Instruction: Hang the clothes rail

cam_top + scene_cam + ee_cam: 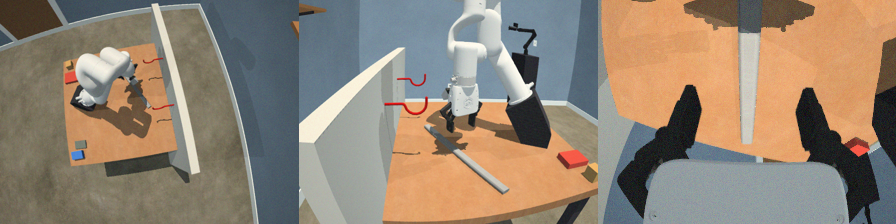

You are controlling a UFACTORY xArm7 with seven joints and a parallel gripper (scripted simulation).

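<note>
The grey clothes rail lies 12 cm below my hand. From my hand the other things lie so: white wall: 23 cm ahead, 20 cm to the right, 33 cm below; red block: 43 cm behind, 26 cm to the left, 11 cm below; tan block: 41 cm behind, 38 cm to the left, 10 cm below.
</note>
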